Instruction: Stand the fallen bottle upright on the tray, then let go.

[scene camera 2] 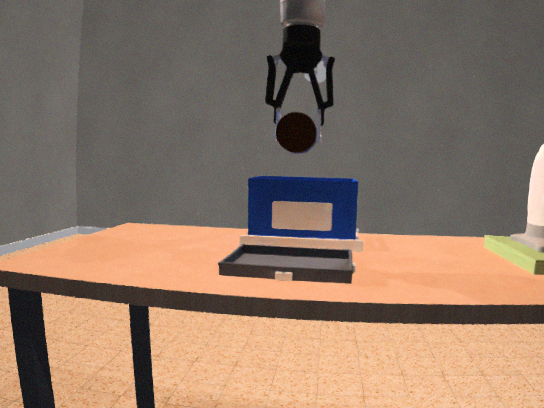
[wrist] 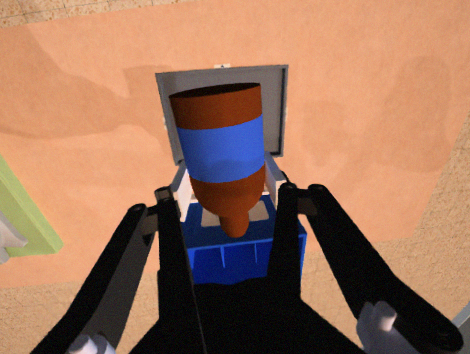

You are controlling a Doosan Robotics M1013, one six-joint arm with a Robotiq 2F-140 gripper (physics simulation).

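Places are measured from the arm's base along level axes (x ahead, y left, z up), in metres.
Where they show: gripper, between the fingertips: (wrist: pixel 227 167).
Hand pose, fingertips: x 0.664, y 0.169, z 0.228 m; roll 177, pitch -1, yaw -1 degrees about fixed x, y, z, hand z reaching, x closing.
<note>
After its pixels a point has its place.
The brown bottle (scene camera 2: pixel 296 133) @(y 0.247, x 0.662, z 0.239 m) (wrist: pixel 222 150) @(y 0.208, x 0.663, z 0.278 m) with a blue band lies about level in the air, its dark round base facing scene camera 2. In the wrist view its neck points down the picture, over the blue box. My gripper (scene camera 2: pixel 298 131) @(y 0.169, x 0.663, z 0.228 m) (wrist: pixel 227 167) @(y 0.169, x 0.663, z 0.228 m) points down and is shut on the bottle, with a finger on each side of its body near the shoulder. The dark tray (scene camera 2: pixel 250 272) @(y 0.256, x 0.740, z -0.020 m) (wrist: pixel 275 110) @(y 0.166, x 0.781, z -0.025 m) lies on the table well below the bottle. In the wrist view the bottle hides part of the tray.
A blue box (scene camera 2: pixel 300 190) @(y -0.035, x 0.666, z 0.118 m) (wrist: pixel 210 237) @(y -0.032, x 0.608, z 0.124 m) with a pale label and inner dividers stands right behind the tray, with a pale strip (scene camera 2: pixel 300 243) @(y -0.023, x 0.662, z -0.013 m) along its foot. A green slab (scene camera 2: pixel 510 252) @(y 0.044, x 0.145, z -0.008 m) (wrist: pixel 40 235) @(y -0.068, x 0.136, z 0.004 m) carrying a white object (scene camera 2: pixel 537 200) is at the right in scene camera 2.
</note>
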